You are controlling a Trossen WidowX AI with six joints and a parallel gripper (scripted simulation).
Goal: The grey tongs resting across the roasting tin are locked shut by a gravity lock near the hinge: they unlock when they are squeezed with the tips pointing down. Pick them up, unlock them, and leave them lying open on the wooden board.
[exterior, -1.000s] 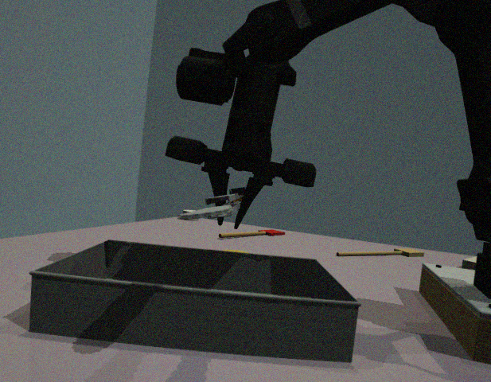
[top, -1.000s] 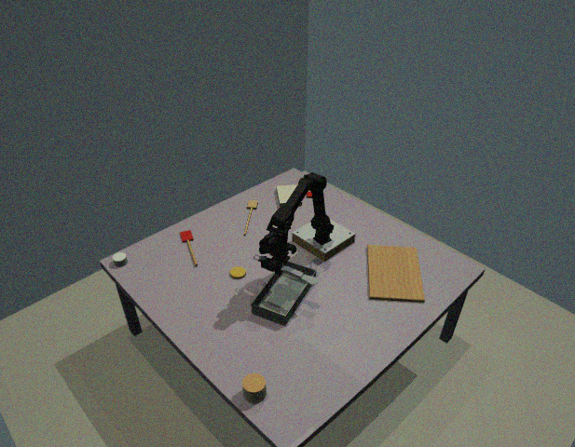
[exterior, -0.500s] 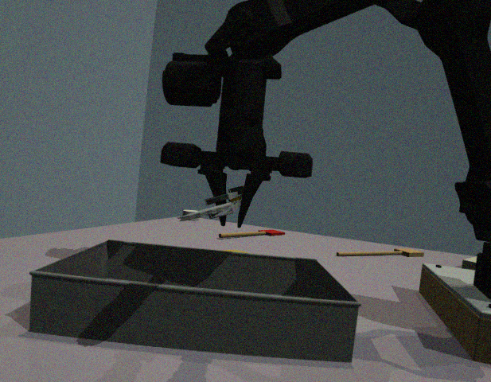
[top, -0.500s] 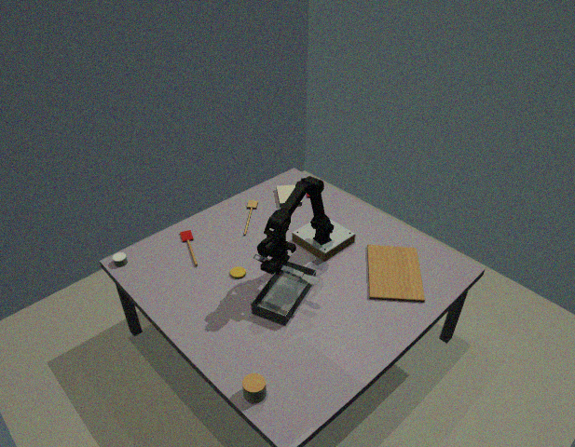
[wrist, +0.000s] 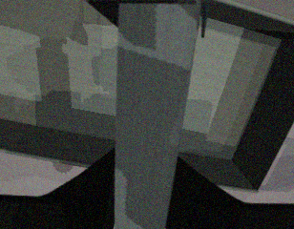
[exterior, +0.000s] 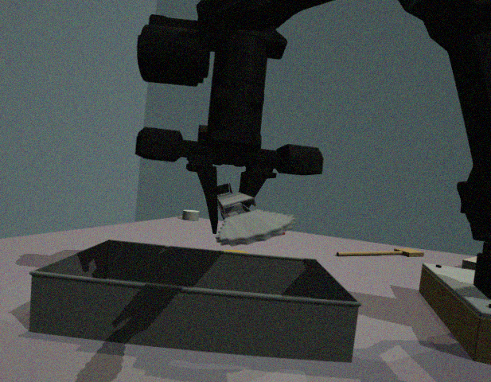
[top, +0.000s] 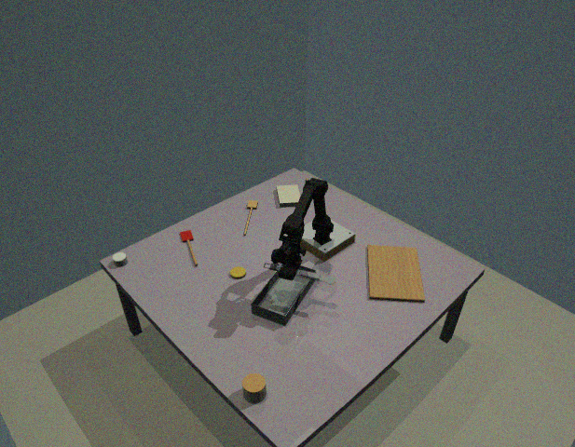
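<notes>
The wooden board lies 46 cm behind my gripper tip, 17 cm to the left of it and 9 cm below it. Round my gripper tip: yellow disc 25 cm to the right, 11 cm ahead, 9 cm below; then grey roasting tin 7 cm below, 3 cm ahead, 1 cm to the right; then wooden-topped cylinder 41 cm ahead, 32 cm to the left, 7 cm below.
</notes>
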